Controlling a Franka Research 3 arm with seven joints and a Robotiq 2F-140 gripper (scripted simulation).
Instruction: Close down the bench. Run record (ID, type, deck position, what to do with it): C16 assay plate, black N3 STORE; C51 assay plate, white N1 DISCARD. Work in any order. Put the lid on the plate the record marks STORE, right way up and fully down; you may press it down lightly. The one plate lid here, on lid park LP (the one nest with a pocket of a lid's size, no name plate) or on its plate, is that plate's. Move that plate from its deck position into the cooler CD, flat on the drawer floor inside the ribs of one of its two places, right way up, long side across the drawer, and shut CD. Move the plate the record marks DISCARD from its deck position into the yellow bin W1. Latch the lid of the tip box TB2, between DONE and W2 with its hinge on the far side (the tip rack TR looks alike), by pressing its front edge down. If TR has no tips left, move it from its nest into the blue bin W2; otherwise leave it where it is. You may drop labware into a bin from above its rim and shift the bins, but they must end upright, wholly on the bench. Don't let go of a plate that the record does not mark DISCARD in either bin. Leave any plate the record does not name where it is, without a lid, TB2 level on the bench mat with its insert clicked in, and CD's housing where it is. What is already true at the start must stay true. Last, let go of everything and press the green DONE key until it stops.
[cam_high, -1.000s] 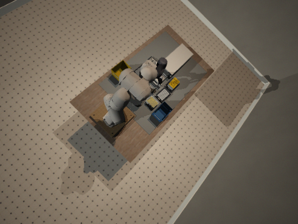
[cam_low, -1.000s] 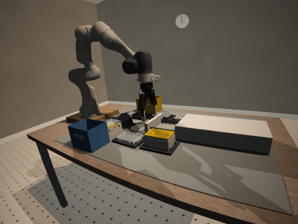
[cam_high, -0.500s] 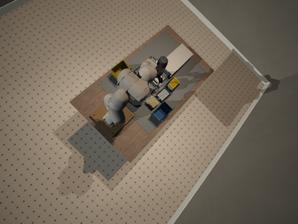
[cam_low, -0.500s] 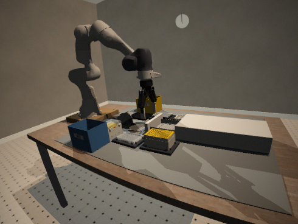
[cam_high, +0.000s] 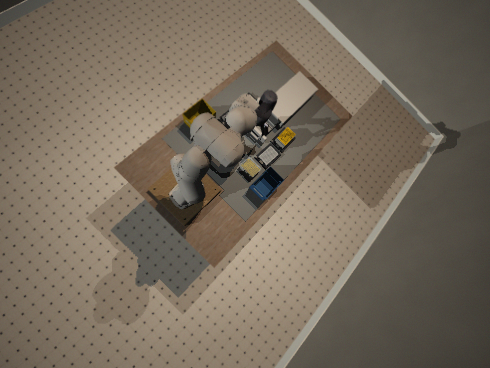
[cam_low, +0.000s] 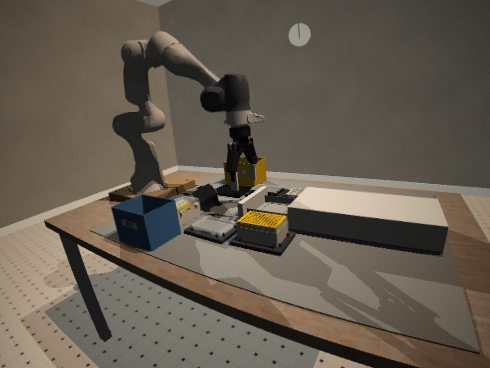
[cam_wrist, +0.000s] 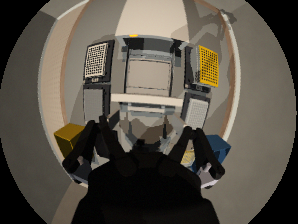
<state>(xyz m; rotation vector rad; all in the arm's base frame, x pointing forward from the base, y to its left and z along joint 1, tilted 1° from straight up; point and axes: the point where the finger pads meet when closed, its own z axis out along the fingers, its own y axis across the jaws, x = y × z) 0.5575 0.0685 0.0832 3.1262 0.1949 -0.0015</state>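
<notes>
Now: the grey plate lid 19 cm to the left of my hand, 9 cm below it and 3 cm behind it. From my hand the other things lie so: cooler drawer 14 cm ahead, 9 cm below, 2 cm to the left; tip rack TR 18 cm ahead, 17 cm to the right, 7 cm below; tip box lid 19 cm to the right, 17 cm behind, 6 cm below.
</notes>
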